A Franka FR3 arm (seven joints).
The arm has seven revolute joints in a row. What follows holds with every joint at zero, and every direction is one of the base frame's.
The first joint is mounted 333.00 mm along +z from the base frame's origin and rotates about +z.
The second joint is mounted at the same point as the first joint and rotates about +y.
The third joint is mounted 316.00 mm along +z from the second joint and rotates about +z.
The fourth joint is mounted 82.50 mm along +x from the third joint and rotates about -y.
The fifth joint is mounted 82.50 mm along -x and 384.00 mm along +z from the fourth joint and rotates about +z.
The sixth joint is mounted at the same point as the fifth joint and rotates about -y.
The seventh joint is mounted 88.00 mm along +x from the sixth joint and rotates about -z.
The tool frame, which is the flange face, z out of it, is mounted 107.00 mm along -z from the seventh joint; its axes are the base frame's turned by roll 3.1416, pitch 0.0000 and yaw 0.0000 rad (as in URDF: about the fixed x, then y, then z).
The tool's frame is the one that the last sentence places.
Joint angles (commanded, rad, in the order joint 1, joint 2, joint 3, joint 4, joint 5, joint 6, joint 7), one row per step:
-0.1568 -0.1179 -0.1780 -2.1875 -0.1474 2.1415 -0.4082
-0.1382 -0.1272 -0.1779 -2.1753 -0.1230 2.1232 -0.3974
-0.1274 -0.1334 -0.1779 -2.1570 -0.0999 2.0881 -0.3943
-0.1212 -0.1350 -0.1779 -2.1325 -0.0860 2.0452 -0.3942
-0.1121 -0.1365 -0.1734 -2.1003 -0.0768 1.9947 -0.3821
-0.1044 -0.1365 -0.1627 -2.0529 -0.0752 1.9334 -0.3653
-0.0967 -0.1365 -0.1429 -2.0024 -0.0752 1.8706 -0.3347
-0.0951 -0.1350 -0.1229 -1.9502 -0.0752 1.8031 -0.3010
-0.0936 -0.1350 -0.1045 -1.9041 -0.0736 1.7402 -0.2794
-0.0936 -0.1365 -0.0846 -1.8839 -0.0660 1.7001 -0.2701
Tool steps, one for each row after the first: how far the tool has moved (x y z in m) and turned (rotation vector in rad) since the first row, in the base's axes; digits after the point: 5 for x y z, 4 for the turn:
0.00298 0.00968 0.00866 0.0204 -0.0110 -0.0056
0.00421 0.01548 0.01709 0.0427 -0.0071 -0.0115
0.00529 0.01849 0.02551 0.0583 0.0058 -0.0148
0.00771 0.02488 0.03702 0.0695 0.0192 -0.0207
0.01166 0.03295 0.05428 0.0716 0.0317 -0.0242
0.01609 0.04595 0.07314 0.0704 0.0423 -0.0321
0.01850 0.05643 0.09172 0.0696 0.0568 -0.0495
0.01910 0.06664 0.10856 0.0702 0.0719 -0.0565
0.01861 0.07800 0.11571 0.0767 0.0889 -0.0503

